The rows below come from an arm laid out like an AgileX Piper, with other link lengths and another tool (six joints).
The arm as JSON. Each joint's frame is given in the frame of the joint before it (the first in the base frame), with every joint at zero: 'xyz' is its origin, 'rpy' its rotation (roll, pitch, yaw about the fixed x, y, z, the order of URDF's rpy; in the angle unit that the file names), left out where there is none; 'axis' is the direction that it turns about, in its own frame. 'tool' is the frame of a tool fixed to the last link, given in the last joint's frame.
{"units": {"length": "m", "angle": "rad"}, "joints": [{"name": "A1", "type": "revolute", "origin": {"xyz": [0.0, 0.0, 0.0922]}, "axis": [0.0, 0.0, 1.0]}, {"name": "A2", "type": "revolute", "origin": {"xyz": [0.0, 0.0, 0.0], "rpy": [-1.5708, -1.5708, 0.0]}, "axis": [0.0, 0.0, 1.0]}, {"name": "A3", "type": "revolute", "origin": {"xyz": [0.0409, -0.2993, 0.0], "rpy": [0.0, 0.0, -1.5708]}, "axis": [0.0, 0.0, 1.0]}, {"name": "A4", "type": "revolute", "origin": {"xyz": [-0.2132, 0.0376, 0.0], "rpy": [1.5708, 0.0, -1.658]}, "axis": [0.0, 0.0, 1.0]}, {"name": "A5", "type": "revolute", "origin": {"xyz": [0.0, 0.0, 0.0], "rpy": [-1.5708, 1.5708, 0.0]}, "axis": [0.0, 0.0, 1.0]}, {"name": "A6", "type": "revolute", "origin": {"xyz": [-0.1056, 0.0, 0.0], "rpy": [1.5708, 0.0, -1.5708]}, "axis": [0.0, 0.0, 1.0]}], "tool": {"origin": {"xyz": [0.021, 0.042, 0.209], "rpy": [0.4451, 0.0, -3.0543]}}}
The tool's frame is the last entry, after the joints.
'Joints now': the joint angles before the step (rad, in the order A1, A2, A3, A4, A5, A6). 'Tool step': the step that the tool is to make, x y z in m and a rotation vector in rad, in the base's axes. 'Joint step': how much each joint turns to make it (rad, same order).
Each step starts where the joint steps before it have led.
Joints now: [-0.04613, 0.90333, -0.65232, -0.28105, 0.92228, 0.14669]
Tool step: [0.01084, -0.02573, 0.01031, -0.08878, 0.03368, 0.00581]
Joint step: [-0.00003, 0.07638, -0.07376, -0.08995, 0.02841, -0.00004]
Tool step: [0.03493, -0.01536, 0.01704, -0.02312, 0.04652, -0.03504]
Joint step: [-0.01727, 0.18013, -0.18684, -0.02293, 0.05624, 0.00092]
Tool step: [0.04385, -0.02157, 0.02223, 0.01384, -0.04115, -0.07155]
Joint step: [-0.08878, 0.12993, -0.17860, 0.02931, 0.00138, -0.02549]
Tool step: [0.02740, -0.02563, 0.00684, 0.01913, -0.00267, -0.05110]
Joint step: [-0.09896, 0.11606, -0.13879, 0.04868, 0.00603, -0.06453]
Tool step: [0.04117, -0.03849, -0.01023, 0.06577, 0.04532, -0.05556]
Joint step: [-0.12930, 0.23917, -0.26396, 0.09928, 0.06495, -0.11278]
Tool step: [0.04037, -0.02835, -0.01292, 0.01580, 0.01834, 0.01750]
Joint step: [-0.04650, 0.19177, -0.22453, 0.04190, 0.04228, -0.08291]
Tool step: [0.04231, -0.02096, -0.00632, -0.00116, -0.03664, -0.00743]
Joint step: [-0.01338, 0.14122, -0.18555, 0.01797, 0.00945, -0.00856]
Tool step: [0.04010, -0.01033, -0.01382, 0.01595, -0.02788, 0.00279]
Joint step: [-0.00090, 0.14814, -0.19478, 0.02947, 0.02756, -0.00734]
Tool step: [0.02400, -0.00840, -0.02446, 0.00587, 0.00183, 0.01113]
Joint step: [0.00000, 0.12095, -0.12543, 0.01032, 0.00726, -0.01286]
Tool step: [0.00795, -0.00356, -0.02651, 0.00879, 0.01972, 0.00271]
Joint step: [0.00001, 0.07015, -0.03214, -0.00001, -0.01663, -0.00085]
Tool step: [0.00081, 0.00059, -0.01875, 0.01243, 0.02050, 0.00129]
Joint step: [-0.00001, 0.03674, -0.00198, 0.00250, -0.01098, -0.00001]
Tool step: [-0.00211, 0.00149, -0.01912, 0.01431, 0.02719, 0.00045]
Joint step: [0.00000, 0.03498, -0.00001, 0.00131, -0.00430, 0.00001]
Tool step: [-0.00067, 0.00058, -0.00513, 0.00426, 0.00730, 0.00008]
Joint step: [0.00002, 0.00936, 0.00001, 0.00073, -0.00096, 0.00001]
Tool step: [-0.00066, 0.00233, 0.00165, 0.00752, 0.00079, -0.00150]
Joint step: [-0.00001, -0.00201, -0.00482, 0.00653, 0.01082, -0.00001]
